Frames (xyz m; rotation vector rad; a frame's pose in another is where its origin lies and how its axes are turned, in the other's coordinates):
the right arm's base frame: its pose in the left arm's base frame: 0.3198 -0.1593 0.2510 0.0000 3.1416 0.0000
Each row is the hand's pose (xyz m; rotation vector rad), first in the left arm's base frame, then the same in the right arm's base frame.
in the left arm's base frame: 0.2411 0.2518 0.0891 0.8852 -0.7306 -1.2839
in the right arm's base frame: 0.0787 0.4111 0.1619 -1.4850 1.7112 -1.0239
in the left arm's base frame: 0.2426 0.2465 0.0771 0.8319 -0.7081 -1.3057
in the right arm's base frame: 0.0772 0.4058 0.1739 -1.5214 1.7384 -0.9694
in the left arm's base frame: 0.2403 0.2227 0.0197 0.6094 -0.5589 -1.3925
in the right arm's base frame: 0.0795 0.3820 0.2313 -1.6953 1.8779 -0.7419
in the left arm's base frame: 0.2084 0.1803 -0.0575 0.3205 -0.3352 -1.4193
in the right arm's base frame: 0.1114 0.3396 0.3085 -1.8521 2.1059 -0.4182
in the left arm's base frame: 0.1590 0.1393 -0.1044 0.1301 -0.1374 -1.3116
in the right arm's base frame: 0.1608 0.2986 0.3554 -1.8388 2.3810 -0.1824
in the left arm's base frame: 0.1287 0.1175 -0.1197 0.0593 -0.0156 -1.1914
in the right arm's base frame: 0.1911 0.2768 0.3707 -1.7542 2.5870 -0.0873
